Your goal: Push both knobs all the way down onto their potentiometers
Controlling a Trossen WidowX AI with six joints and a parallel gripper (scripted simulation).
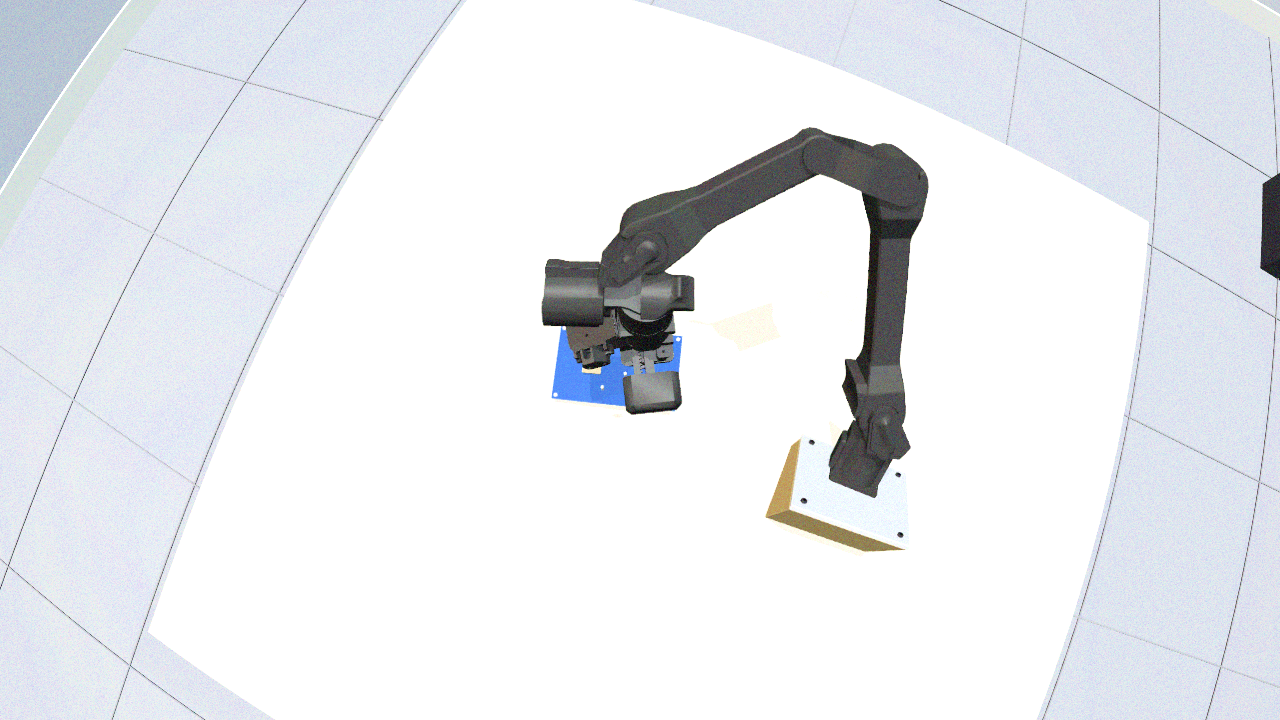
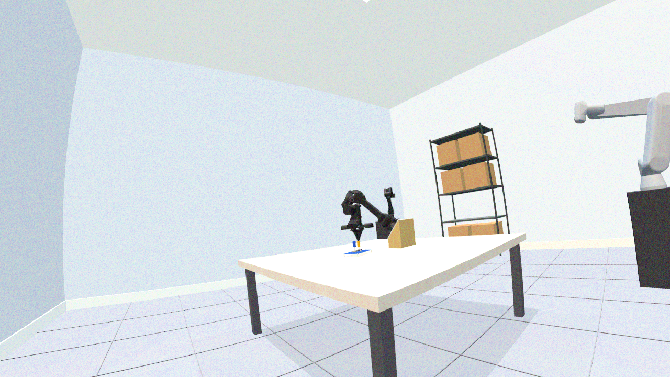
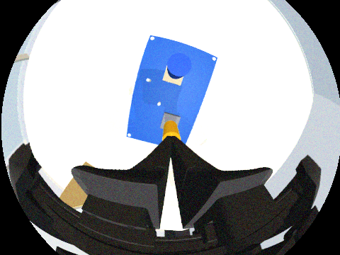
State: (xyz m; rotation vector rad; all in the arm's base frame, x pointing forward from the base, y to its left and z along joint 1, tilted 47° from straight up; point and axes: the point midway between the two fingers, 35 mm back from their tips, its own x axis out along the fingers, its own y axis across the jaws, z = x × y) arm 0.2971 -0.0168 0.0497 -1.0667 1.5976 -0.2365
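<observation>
The orange knob is 2 cm below my gripper tip. Round my gripper tip: dark blue knob 6 cm ahead, 3 cm to the left, 1 cm below.
</observation>
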